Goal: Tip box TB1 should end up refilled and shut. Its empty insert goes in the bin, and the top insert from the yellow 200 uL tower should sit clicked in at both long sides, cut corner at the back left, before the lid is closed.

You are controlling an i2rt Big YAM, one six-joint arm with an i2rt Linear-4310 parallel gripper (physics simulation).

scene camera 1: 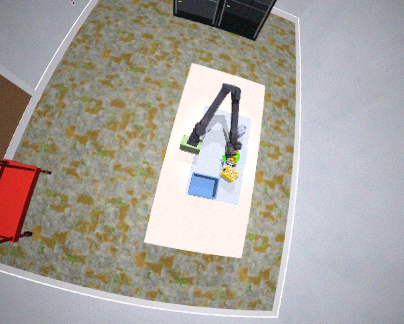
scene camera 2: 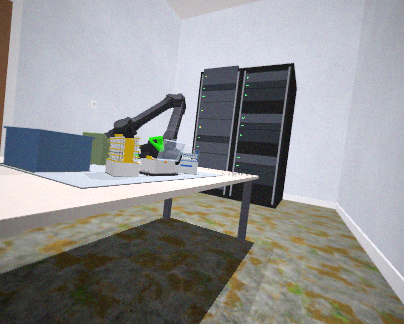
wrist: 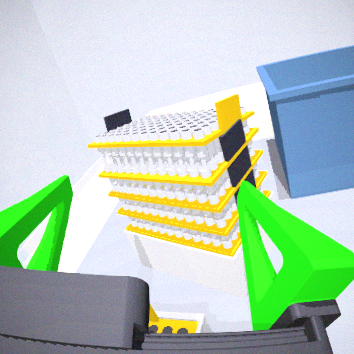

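Note:
The yellow 200 uL tower (scene camera 1: 229, 174) (scene camera 2: 124, 155) (wrist: 170, 160) stands upright on a white base, with several yellow inserts full of tips stacked. Tip box TB1 (scene camera 2: 159, 166) is a white box with its clear lid (scene camera 2: 173, 150) standing open. In the wrist view, part of a yellow insert with dark, empty holes (wrist: 186, 326) shows in a white box at the bottom edge. My gripper (scene camera 1: 231, 159) (scene camera 2: 157, 144) (wrist: 154, 186) is open and empty, above the box and beside the tower. The tower shows beyond and between the fingers in the wrist view. The gripper hides most of the box from above.
A blue bin (scene camera 1: 202, 186) (scene camera 2: 62, 152) (wrist: 320, 140) stands beside the tower. A green box (scene camera 1: 190, 145) (scene camera 2: 98, 145) is at the table's other long side. A blue-and-white rack (scene camera 1: 242, 131) (scene camera 2: 189, 163) stands behind TB1. A red cart (scene camera 1: 15, 205) and black cabinets (scene camera 1: 240, 20) (scene camera 2: 262, 130) stand off the table.

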